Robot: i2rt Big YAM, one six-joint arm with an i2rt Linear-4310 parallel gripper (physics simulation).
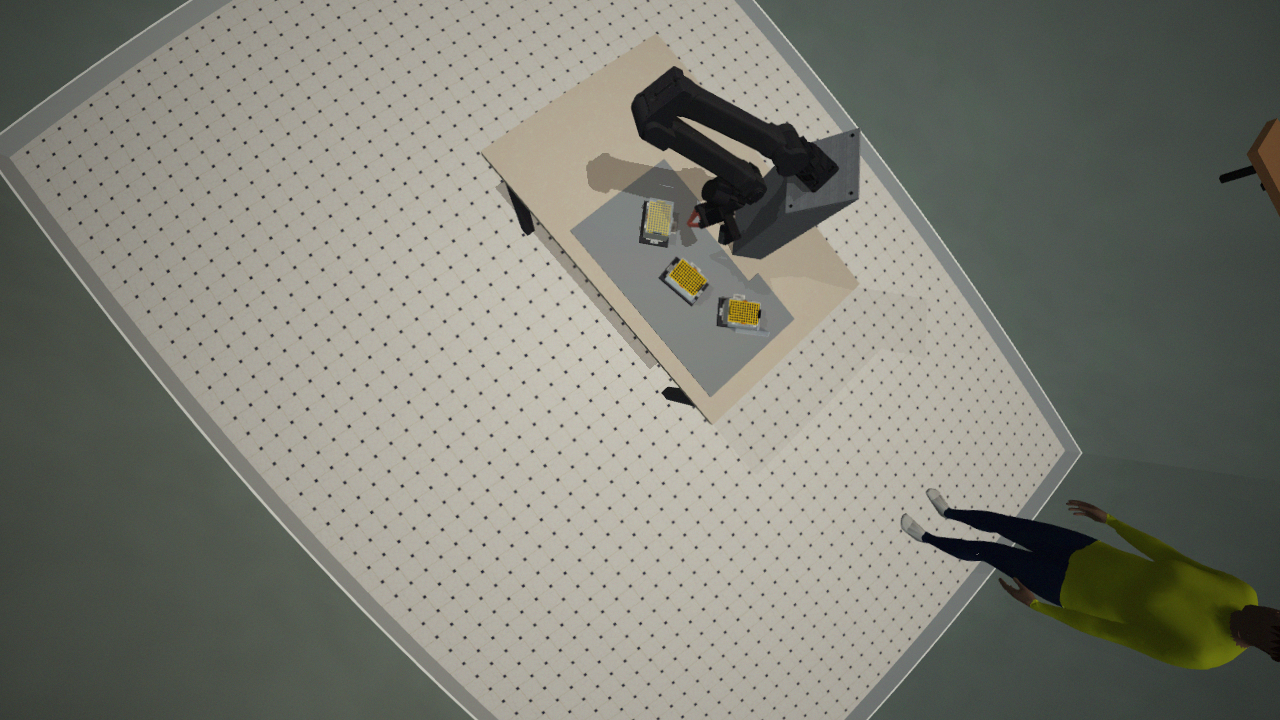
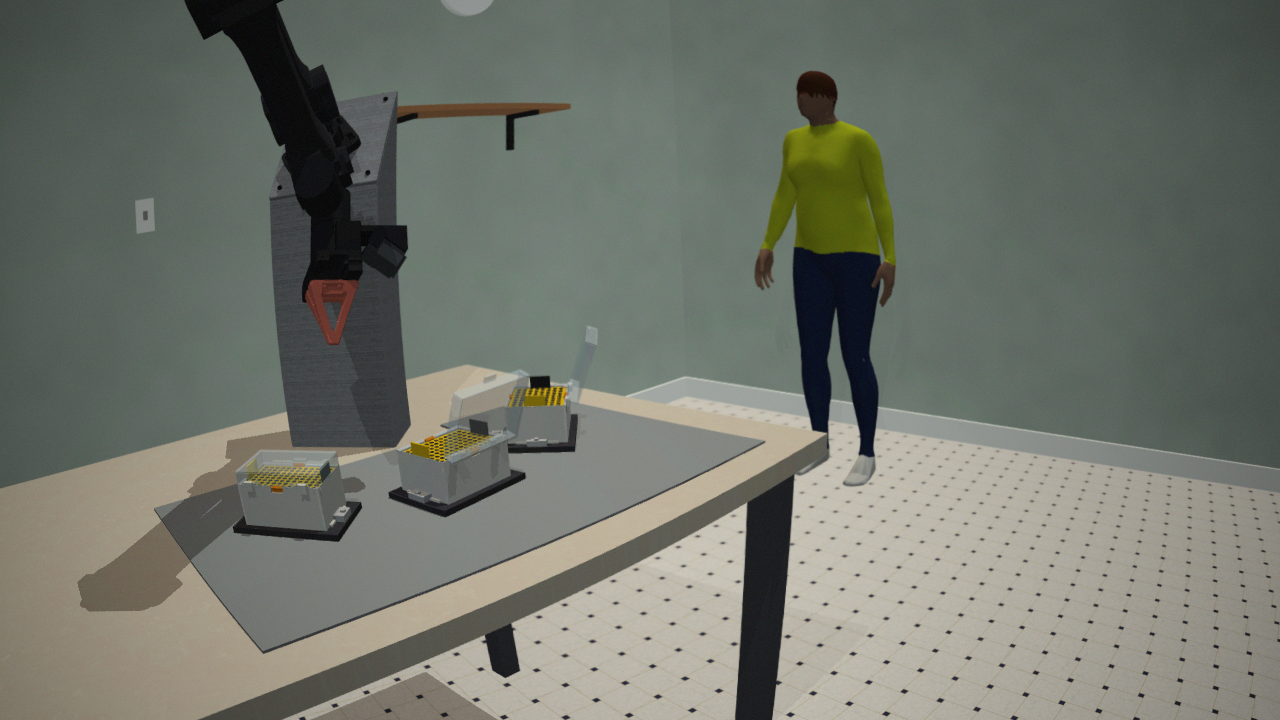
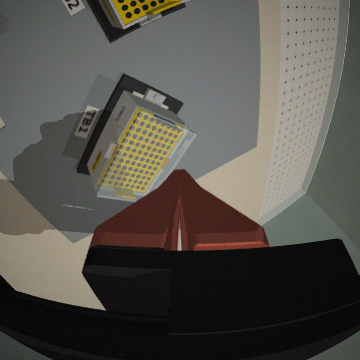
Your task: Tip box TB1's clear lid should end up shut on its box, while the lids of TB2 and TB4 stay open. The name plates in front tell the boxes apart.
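Box TB1 (image 1: 657, 234) (image 2: 290, 512) (image 3: 105, 137) holds a yellow rack and stands nearest the gripper. Its clear lid (image 2: 288, 458) (image 3: 186, 141) lies level over the rack and looks shut; whether it is fully seated I cannot tell. The middle box (image 1: 687, 279) (image 2: 456, 474), TB2 by its partly visible plate (image 3: 72, 4), has its clear lid (image 2: 483, 399) tilted up, open. The far box (image 1: 743, 312) (image 2: 543, 425), its plate unreadable, has its lid (image 2: 583, 358) standing steeply open. My gripper (image 1: 691, 220) (image 2: 332, 342) (image 3: 179, 178) is shut, empty, above and beside TB1, apart from it.
The boxes stand on a grey mat (image 1: 617, 241) (image 2: 295, 600) on a wooden table (image 1: 554, 143) (image 2: 554, 573). The arm's grey pedestal (image 1: 769, 219) (image 2: 340, 402) stands behind them. A person (image 1: 1154, 591) (image 2: 832, 197) stands beyond the table.
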